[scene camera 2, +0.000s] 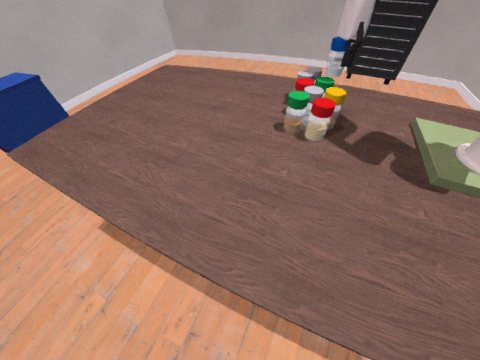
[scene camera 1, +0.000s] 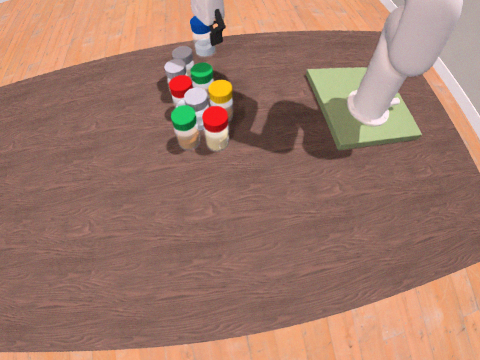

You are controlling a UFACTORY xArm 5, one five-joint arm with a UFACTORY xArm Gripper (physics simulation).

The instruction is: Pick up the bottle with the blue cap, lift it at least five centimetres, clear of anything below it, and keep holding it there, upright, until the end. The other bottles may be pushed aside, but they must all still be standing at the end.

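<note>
The bottle with the blue cap is upright in the air at the back, above and behind the group of other bottles. My gripper is shut on it; one black finger shows at its right side, the other finger is hidden. In the scene camera 2 view the bottle's base shows above the caps of the group. The other bottles stand upright close together: a front green-capped one, a front red-capped one, a yellow-capped one, and several more with green, red and grey caps.
The arm's base stands on a green board at the right. The dark wooden table has a curved edge behind the bottles. A blue object is at the left, and a black slatted object is beyond the table behind the gripper.
</note>
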